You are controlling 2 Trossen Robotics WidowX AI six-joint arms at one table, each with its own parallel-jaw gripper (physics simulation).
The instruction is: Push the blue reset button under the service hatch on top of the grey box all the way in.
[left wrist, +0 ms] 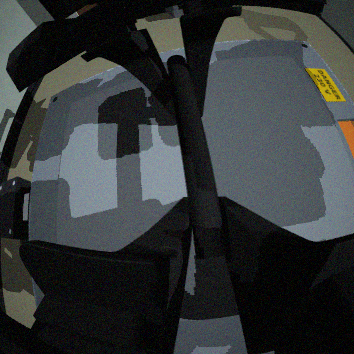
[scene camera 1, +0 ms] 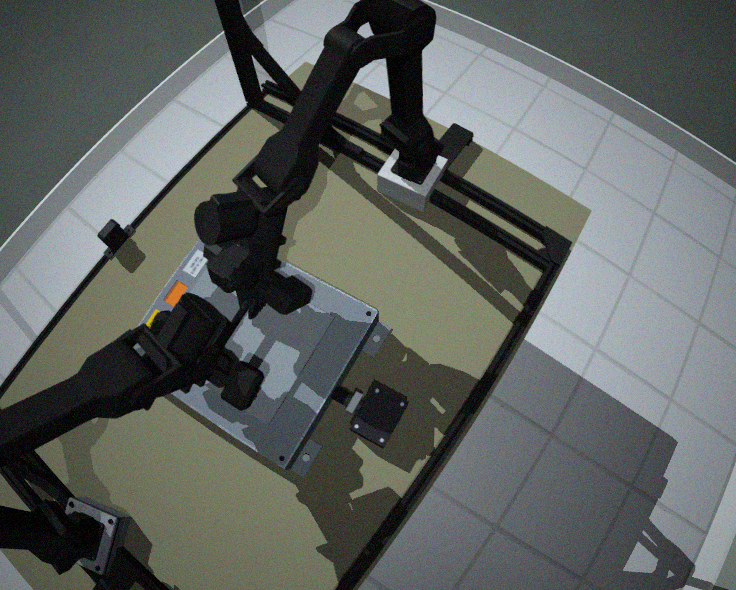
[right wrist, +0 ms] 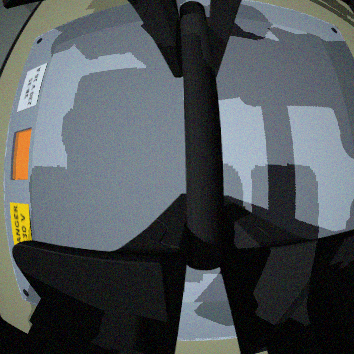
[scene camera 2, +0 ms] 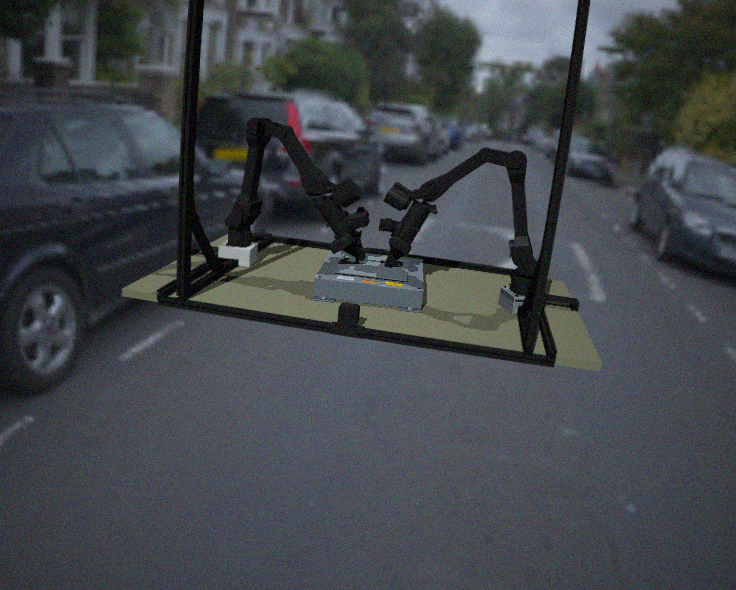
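Observation:
The grey box (scene camera 1: 353, 344) (scene camera 2: 368, 296) (left wrist: 44, 210) (right wrist: 20, 192) lies on the table. Its service hatch (scene camera 1: 283, 362) (left wrist: 260, 125) (right wrist: 120, 140) looks flat on top, in patchy shadow; I cannot tell whether it is slightly raised. A black bar handle (scene camera 1: 235, 320) (left wrist: 192, 145) (right wrist: 202, 125) runs across the hatch. My left gripper (scene camera 1: 250, 307) (scene camera 2: 358, 258) (left wrist: 203, 204) is shut on the handle near one end. My right gripper (scene camera 2: 394, 263) (right wrist: 197, 200) is shut on the handle near its other end. The blue reset button does not show in any view.
A black square block (scene camera 1: 379, 413) stands beside the box, by a short connector. Yellow (left wrist: 326, 85), orange (right wrist: 22, 155) and white (right wrist: 32, 87) labels line one box edge. A black frame (scene camera 1: 454, 427) borders the table. The two arms stand close together above the box.

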